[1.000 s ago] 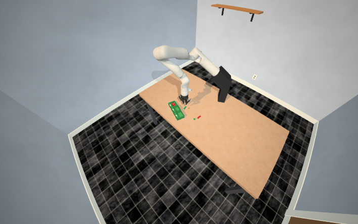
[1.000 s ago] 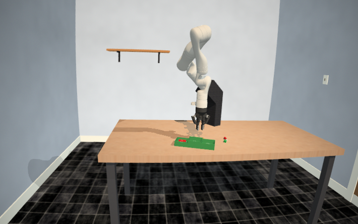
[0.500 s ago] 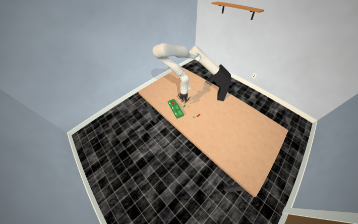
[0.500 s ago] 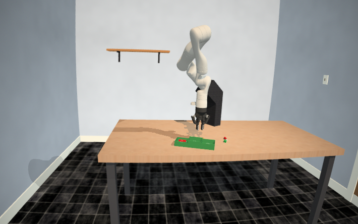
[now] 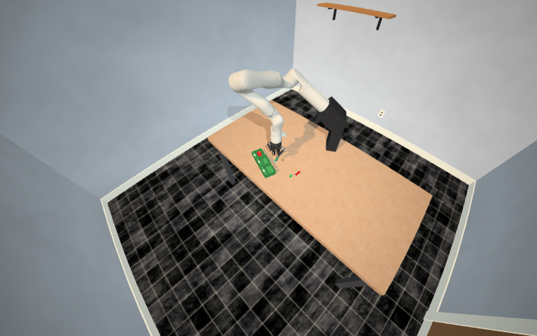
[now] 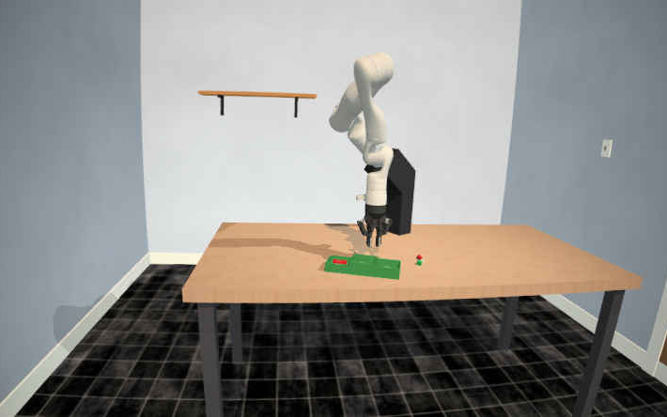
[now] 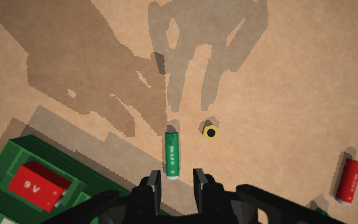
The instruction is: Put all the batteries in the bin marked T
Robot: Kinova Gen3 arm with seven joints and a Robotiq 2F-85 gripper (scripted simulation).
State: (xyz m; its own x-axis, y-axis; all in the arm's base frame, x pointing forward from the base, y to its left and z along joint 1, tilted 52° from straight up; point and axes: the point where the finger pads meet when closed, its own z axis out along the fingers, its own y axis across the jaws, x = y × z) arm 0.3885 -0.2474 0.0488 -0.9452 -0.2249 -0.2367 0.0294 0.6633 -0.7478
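Right now the green cylindrical battery is 10 mm behind my hand and 70 mm below it. Round my hand: joined green bins: 70 mm ahead, 70 mm to the right, 60 mm below; red 9 V battery: 20 mm ahead, 130 mm to the right, 60 mm below; small yellow nut: 30 mm behind, 40 mm to the left, 80 mm below.
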